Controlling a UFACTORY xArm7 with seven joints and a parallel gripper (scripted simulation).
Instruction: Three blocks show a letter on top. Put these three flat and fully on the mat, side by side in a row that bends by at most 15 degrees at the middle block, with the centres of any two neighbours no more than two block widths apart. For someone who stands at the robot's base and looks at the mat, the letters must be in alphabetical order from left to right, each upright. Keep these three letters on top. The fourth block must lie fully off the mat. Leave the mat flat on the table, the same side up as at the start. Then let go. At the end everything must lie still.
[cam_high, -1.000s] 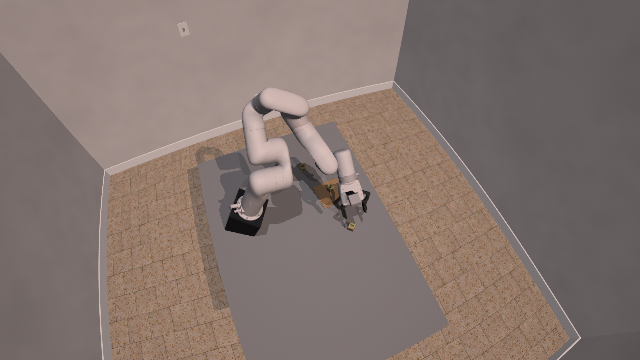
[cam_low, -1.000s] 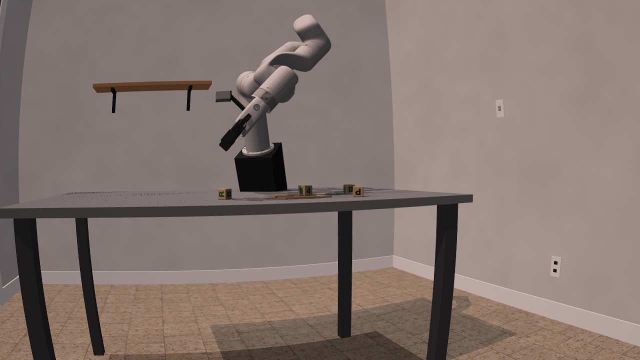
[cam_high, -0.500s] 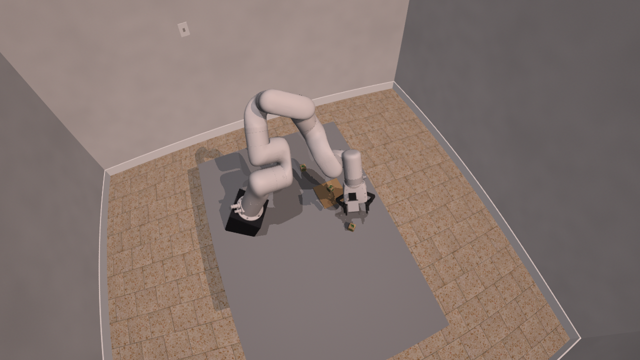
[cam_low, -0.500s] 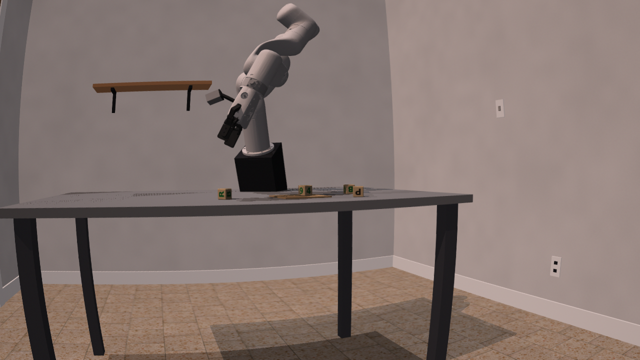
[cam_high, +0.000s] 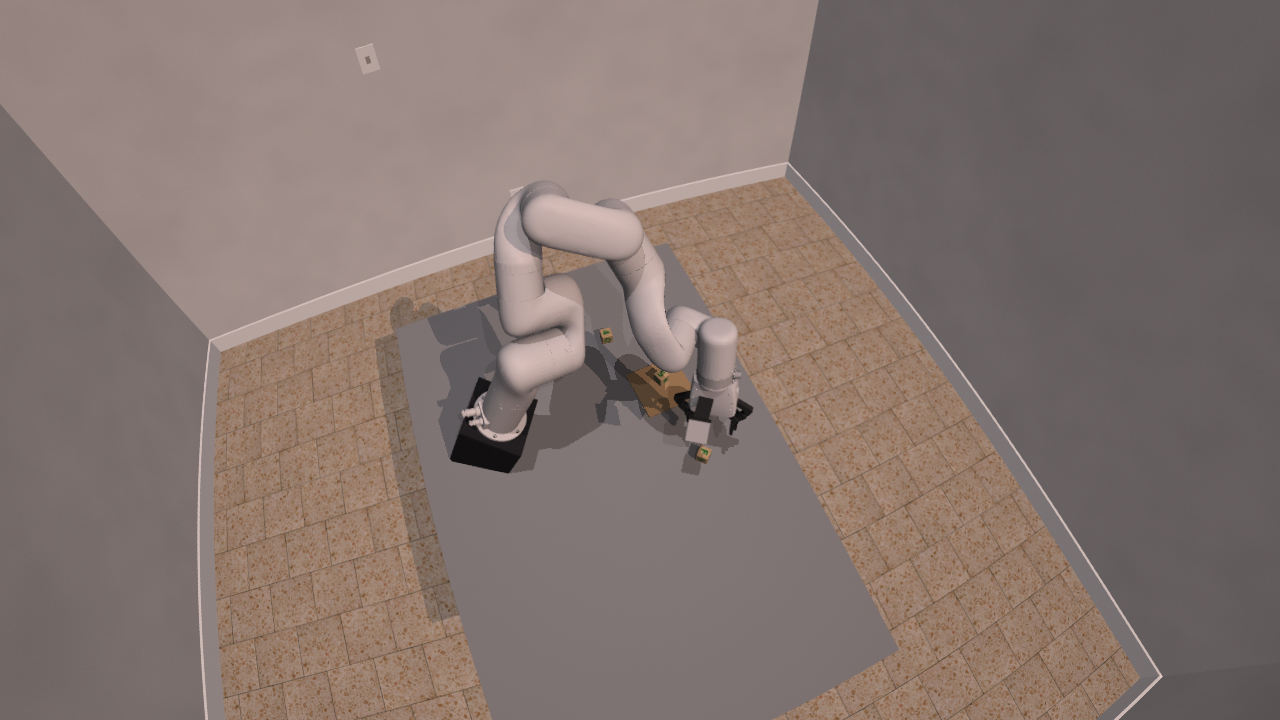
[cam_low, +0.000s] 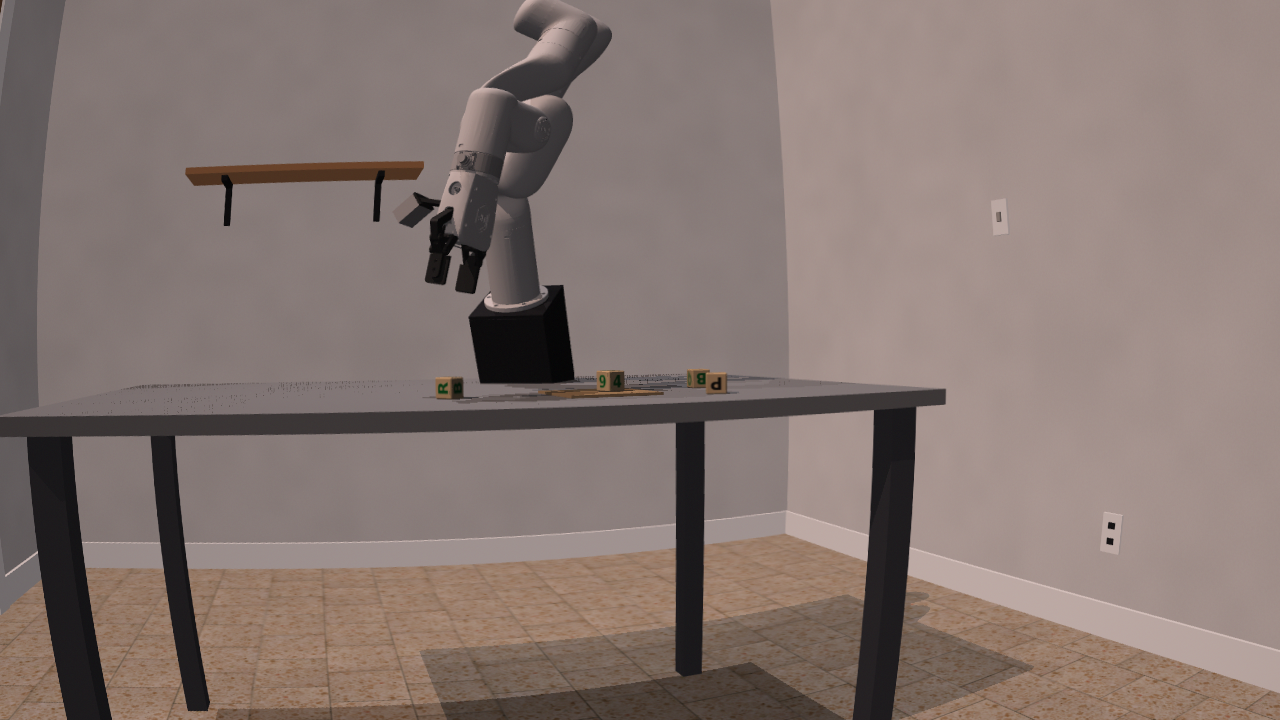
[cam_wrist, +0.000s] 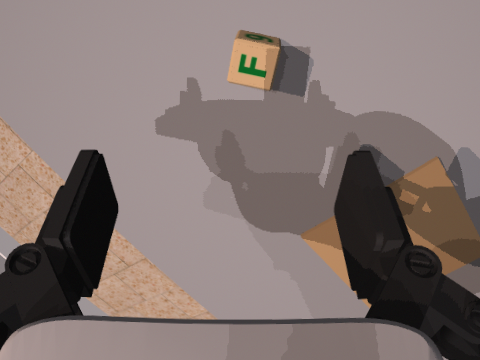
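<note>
My gripper is now 220 mm to the right of the mat and 160 mm above it. Round my hand: wooden block 370 mm to the left, 150 mm below, 90 mm ahead.
</note>
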